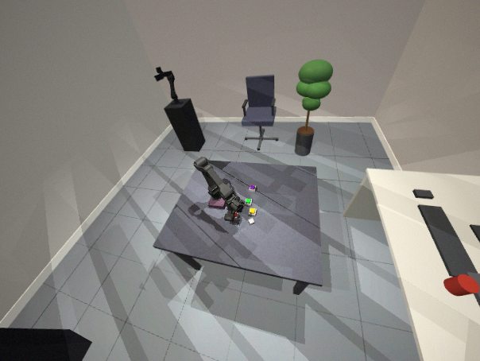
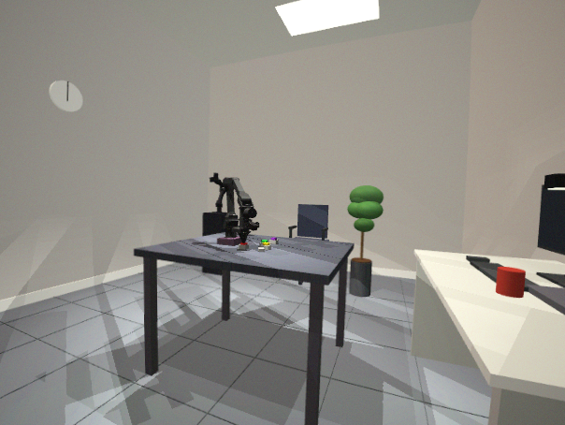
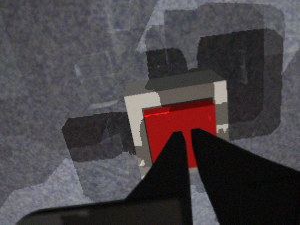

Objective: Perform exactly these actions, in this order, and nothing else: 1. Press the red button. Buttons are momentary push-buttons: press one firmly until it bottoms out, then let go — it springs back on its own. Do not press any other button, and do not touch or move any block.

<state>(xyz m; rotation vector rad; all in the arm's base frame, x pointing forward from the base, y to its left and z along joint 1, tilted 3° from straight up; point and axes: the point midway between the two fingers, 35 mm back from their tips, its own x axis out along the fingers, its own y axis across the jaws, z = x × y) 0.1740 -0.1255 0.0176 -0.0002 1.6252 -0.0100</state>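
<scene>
Now: the red button 1 cm below my gripper tip. The rest, counted from my gripper tip: small white block 13 cm ahead, 2 cm to the right, 2 cm below; green button 13 cm to the left, 8 cm ahead; yellow button 12 cm ahead, 5 cm to the left.
</scene>
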